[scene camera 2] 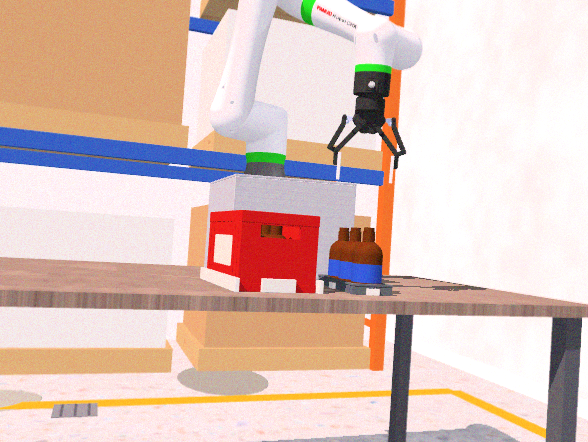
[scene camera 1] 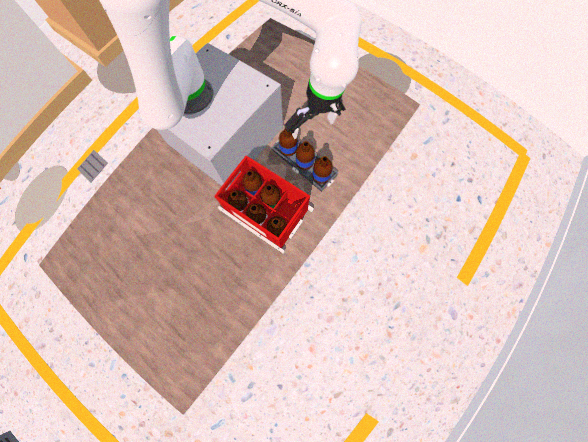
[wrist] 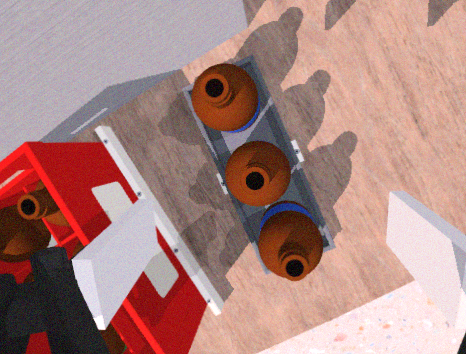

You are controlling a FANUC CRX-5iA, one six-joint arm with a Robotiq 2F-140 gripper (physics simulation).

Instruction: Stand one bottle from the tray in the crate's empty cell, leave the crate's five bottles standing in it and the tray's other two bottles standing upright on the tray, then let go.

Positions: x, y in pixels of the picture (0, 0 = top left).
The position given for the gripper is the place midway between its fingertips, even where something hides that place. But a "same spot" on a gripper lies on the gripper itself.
The gripper shows in scene camera 2, in scene camera 1 and in the wrist view (268, 221). The same spot on the gripper: (scene camera 1: 300, 116) is (scene camera 2: 342, 117).
